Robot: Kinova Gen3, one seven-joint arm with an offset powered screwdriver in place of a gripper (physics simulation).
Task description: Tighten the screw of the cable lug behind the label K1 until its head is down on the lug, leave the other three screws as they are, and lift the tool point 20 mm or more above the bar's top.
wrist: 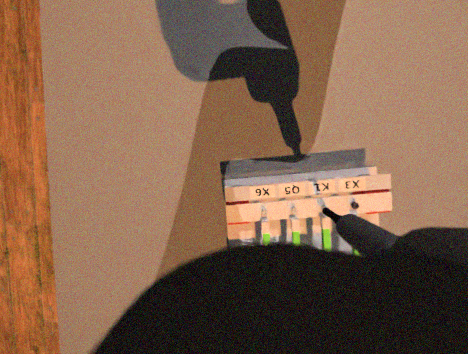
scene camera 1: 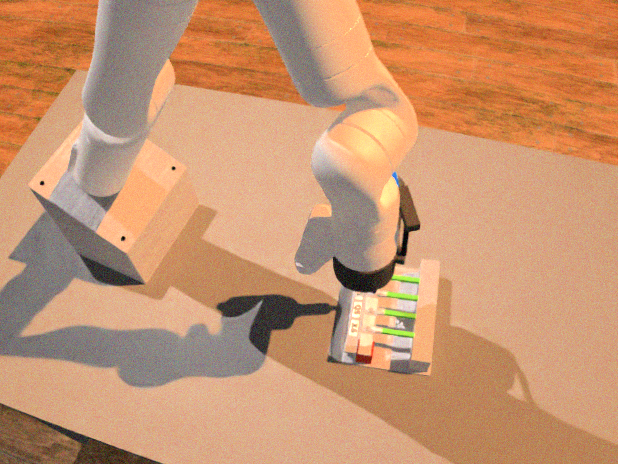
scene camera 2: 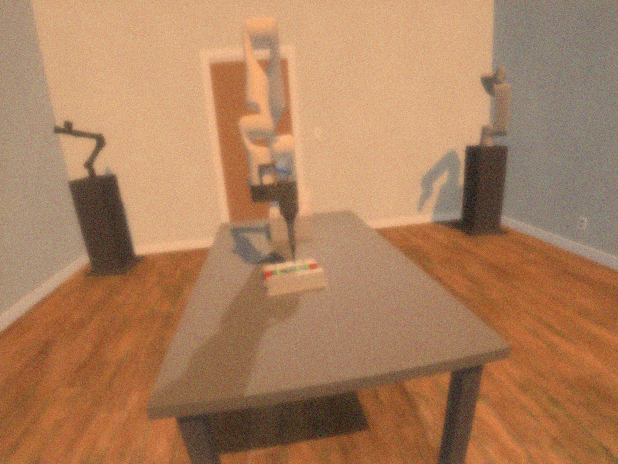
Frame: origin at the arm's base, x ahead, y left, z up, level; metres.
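Seen in the pictures: hand, its tool point: (wrist: 324, 210) (scene camera 1: 374, 291) (scene camera 2: 294, 262); arm's base, origin of its link: (scene camera 1: 100, 170).
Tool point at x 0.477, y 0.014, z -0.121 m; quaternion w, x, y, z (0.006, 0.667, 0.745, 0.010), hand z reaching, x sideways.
Observation:
Pixels of each thing's top centre, then the offset from my tool point to it. "pt": a spot on its surface instead. Level surfaces: height alone.
- screwdriver, centre of its top: (wrist: 349, 227) (scene camera 2: 292, 244) 0.001 m back, 0.000 m left, 0.064 m up
- terminal bar, a spot on its surface: (wrist: 242, 212) pt 0.016 m ahead, 0.085 m right, 0.009 m down
- label K1, centre of its top: (wrist: 321, 187) 0.023 m back, 0.004 m right, 0.009 m down
- X3 screw, centre of its top: (wrist: 356, 206) 0.009 m back, 0.032 m left, 0.001 m down
- Q5 screw, centre of its top: (wrist: 294, 210) 0.005 m ahead, 0.031 m right, 0.002 m down
- X6 screw, centre of its top: (wrist: 264, 213) 0.012 m ahead, 0.062 m right, 0.002 m down
- red block, centre of its top: (wrist: 312, 242) (scene camera 1: 394, 303) (scene camera 2: 291, 267) 0.037 m ahead, 0.008 m right, 0.001 m down
- table, height of its surface: 0.051 m down
My screwdriver (scene camera 2: 293, 257) (wrist: 325, 211) points down at the terminal bar (wrist: 242, 212); its tip is hidden behind the wrist in scene camera 1. In the wrist view the dark tip lies at the lug behind the label K1 (wrist: 322, 187), beside a pale spot where its screw sits. Whether the tip touches the screw, and how high its head stands, I cannot tell. The X3 screw (wrist: 355, 205) shows as a dark round head. The Q5 screw (wrist: 293, 209) and X6 screw (wrist: 264, 210) look pale and small. The tool has no fingers.
The fixture's tall wall (scene camera 1: 426, 320) stands behind green cables (scene camera 1: 400, 314). A red block (scene camera 1: 364, 351) sits at one bar end. The arm's base box (scene camera 1: 145, 200) stands on the table (scene camera 1: 500, 225) (scene camera 2: 360, 320). Two dark pedestals (scene camera 2: 102, 225) (scene camera 2: 484, 190) carry other arms beyond the table.

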